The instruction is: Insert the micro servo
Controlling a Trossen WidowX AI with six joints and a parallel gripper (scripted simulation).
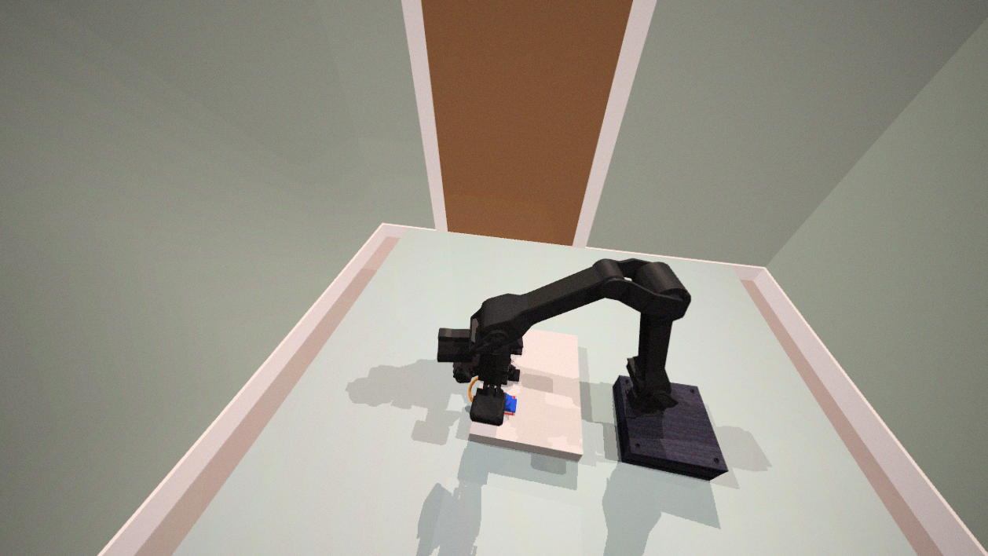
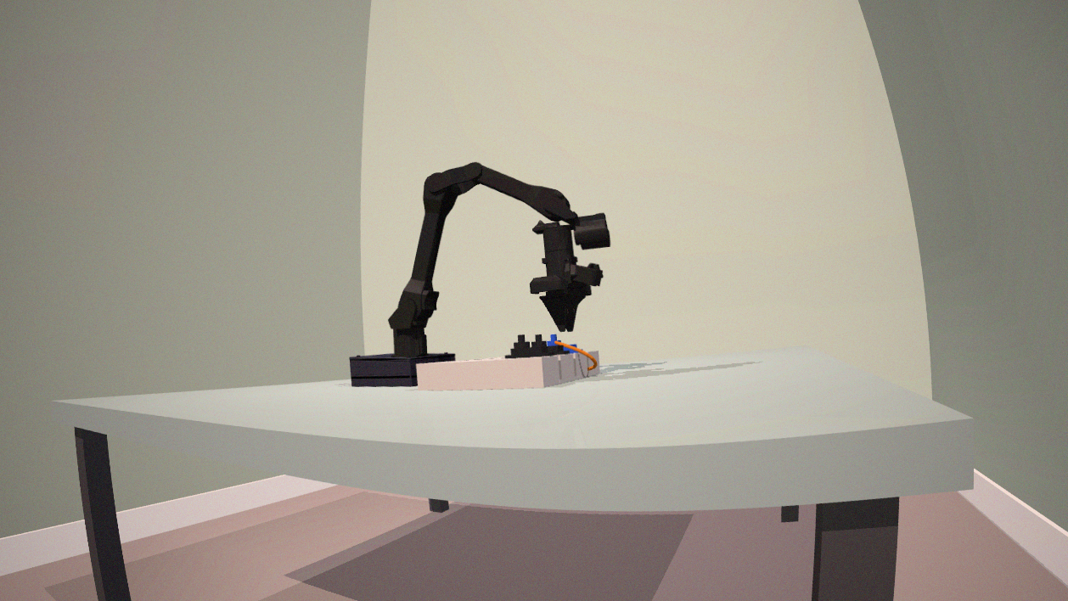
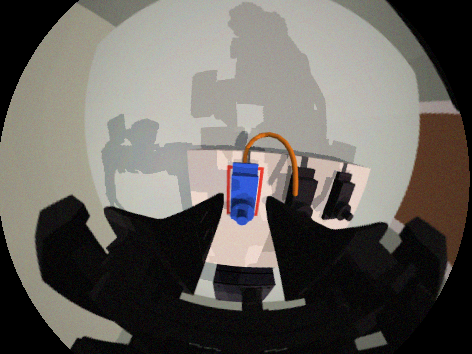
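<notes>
My gripper tip is 130 mm past the pale deck, 70 mm above it and 50 mm to the left of it.
</notes>
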